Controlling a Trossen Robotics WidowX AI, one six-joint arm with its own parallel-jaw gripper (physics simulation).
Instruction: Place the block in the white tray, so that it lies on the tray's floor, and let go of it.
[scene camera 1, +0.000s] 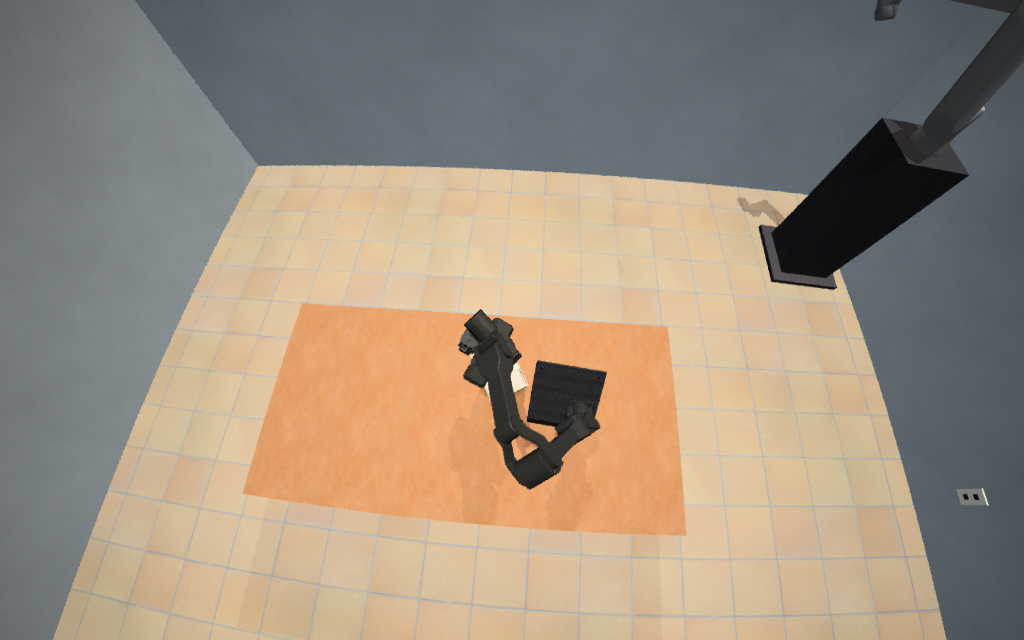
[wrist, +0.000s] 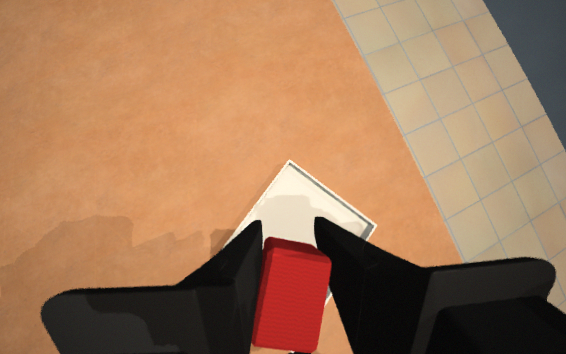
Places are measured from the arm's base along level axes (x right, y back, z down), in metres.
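Where they show: gripper, between the fingertips: (wrist: 288, 226); arm's base, origin of its link: (scene camera 1: 579, 411).
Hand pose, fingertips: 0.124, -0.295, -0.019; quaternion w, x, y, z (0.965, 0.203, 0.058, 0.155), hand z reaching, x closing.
Things, the pixels of their top centre, and the offset from my fingertips, as dx, dy, dz. Level surfaces: height alone.
- red block, centre of its top: (wrist: 291, 303) -0.011, +0.023, -0.029
- white tray, centre of its top: (wrist: 291, 253) (scene camera 1: 499, 370) +0.001, +0.048, +0.134
- orange table top, height of its surface: dz +0.154
A red block (wrist: 292, 297) is held between the two black fingers of my gripper (wrist: 288, 226) in the wrist view; the gripper is shut on it. The block is above the white tray (wrist: 285, 182) (scene camera 1: 518, 379), with the tray's far corner showing beyond the fingertips and the gripper's shadow falling on the tray floor. In the scene view the arm covers much of the tray, and the block and fingertips are hidden there. The near part of the tray is hidden behind the block and fingers in the wrist view.
The tray rests on an orange table top (scene camera 1: 362, 407) (wrist: 175, 100). The arm's base stands by a black plate (scene camera 1: 566, 388), to the right of the tray in the scene view. A black pillar (scene camera 1: 860, 203) stands on the tiled floor at the back right, off the table.
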